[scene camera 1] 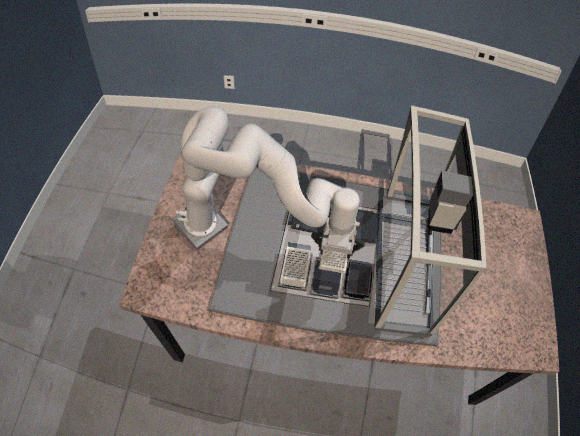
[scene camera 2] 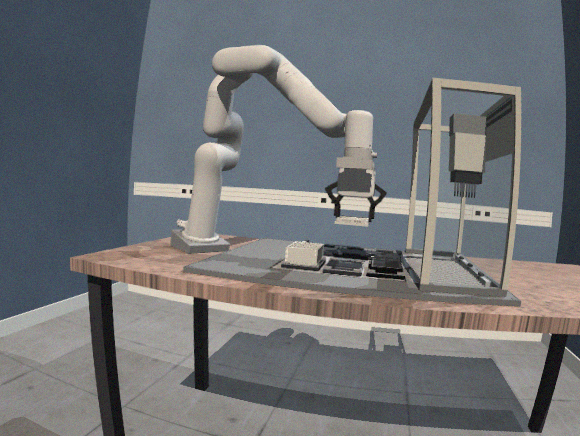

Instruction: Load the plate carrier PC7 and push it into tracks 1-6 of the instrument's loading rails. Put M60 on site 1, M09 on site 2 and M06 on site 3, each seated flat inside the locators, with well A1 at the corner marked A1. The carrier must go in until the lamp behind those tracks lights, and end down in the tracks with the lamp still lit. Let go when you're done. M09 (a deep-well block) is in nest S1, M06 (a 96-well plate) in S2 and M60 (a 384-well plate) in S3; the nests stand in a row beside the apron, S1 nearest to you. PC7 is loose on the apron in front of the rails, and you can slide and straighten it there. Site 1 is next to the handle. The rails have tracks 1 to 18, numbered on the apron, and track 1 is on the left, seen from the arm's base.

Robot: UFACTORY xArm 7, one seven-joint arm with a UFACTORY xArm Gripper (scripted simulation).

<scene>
white deep-well block M09: scene camera 1; scene camera 2
dark plate carrier PC7: scene camera 1 367, 231; scene camera 2 329, 250
same spot on white deep-well block M09: [scene camera 2: 302, 253] = [scene camera 1: 293, 281]
same spot on post: [scene camera 2: 436, 82] = [scene camera 1: 414, 259]
</scene>
